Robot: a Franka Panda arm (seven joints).
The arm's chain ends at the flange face. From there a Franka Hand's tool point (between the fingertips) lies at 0.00 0.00 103.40 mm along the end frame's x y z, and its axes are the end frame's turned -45 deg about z.
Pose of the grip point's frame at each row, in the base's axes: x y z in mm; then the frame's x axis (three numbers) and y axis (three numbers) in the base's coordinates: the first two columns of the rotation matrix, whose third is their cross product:
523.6, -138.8, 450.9, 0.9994, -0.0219, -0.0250, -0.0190, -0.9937, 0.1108
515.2, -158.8, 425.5, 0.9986, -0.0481, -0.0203, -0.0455, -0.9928, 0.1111
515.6, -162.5, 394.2, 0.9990, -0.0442, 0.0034, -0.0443, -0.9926, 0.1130
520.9, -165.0, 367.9, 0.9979, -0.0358, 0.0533, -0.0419, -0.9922, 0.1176
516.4, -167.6, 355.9, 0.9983, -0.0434, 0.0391, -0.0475, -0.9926, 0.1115
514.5, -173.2, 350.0, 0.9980, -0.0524, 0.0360, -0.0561, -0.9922, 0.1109
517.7, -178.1, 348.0, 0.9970, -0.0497, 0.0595, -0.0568, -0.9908, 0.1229
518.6, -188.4, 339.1, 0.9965, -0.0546, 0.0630, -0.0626, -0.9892, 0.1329
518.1, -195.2, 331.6, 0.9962, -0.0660, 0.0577, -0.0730, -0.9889, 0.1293
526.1, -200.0, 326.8, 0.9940, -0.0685, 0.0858, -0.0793, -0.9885, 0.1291
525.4, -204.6, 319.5, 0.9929, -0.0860, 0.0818, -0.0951, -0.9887, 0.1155
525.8, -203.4, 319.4, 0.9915, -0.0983, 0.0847, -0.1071, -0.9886, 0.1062
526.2, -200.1, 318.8, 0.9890, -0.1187, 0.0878, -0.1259, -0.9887, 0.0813
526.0, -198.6, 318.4, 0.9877, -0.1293, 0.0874, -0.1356, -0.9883, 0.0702
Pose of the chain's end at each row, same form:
526.4, -127.4, 553.6, 0.6932, -0.7181, 0.0607, -0.7201, -0.6872, 0.0960
517.8, -147.4, 528.2, 0.6739, -0.7360, 0.0642, -0.7383, -0.6680, 0.0929
515.8, -150.8, 496.9, 0.6751, -0.7331, 0.0823, -0.7377, -0.6706, 0.0775
515.9, -152.6, 470.4, 0.6760, -0.7269, 0.1208, -0.7352, -0.6763, 0.0455
512.9, -155.9, 458.6, 0.6723, -0.7326, 0.1065, -0.7395, -0.6712, 0.0512
511.4, -161.5, 452.7, 0.6660, -0.7386, 0.1039, -0.7454, -0.6645, 0.0530
512.2, -165.1, 450.4, 0.6648, -0.7357, 0.1290, -0.7451, -0.6655, 0.0448
512.9, -174.3, 441.4, 0.6604, -0.7381, 0.1385, -0.7489, -0.6609, 0.0494
513.1, -181.4, 434.0, 0.6528, -0.7459, 0.1322, -0.7560, -0.6526, 0.0506
518.2, -186.0, 429.0, 0.6468, -0.7474, 0.1520, -0.7589, -0.6505, 0.0306
518.1, -191.9, 421.9, 0.6348, -0.7599, 0.1395, -0.7693, -0.6383, 0.0238
518.2, -191.6, 421.8, 0.6254, -0.7686, 0.1350, -0.7768, -0.6295, 0.0152
518.2, -190.6, 421.5, 0.6103, -0.7831, 0.1196, -0.7884, -0.6152, -0.0046
518.0, -190.2, 421.1, 0.6025, -0.7903, 0.1114, -0.7943, -0.6074, -0.0122

